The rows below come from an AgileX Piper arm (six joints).
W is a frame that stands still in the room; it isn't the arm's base.
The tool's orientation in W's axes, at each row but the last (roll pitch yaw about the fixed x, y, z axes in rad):
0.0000, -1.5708, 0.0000
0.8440, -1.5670, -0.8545
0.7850, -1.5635, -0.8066
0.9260, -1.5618, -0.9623
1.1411, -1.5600, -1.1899
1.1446, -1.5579, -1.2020
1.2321, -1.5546, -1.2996
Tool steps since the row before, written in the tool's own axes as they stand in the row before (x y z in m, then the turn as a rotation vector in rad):
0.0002, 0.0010, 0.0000, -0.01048, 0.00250, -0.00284
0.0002, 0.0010, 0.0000, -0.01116, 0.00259, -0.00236
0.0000, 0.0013, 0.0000, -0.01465, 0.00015, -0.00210
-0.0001, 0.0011, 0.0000, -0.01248, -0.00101, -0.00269
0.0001, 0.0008, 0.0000, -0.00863, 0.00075, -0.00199
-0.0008, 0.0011, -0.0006, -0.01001, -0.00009, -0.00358
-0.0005, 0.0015, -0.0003, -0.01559, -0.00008, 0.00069
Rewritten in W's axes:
0.0000, 0.0010, 0.0002, 0.00284, 0.00250, -0.01048
0.0000, 0.0010, 0.0002, 0.00236, 0.00260, -0.01116
0.0000, 0.0013, 0.0000, 0.00203, 0.00018, -0.01466
0.0000, 0.0011, -0.0001, 0.00259, -0.00101, -0.01250
0.0000, 0.0008, 0.0001, 0.00199, 0.00074, -0.00863
0.0007, 0.0011, -0.0008, 0.00352, -0.00017, -0.01003
0.0004, 0.0015, -0.0005, -0.00076, 0.00021, -0.01559

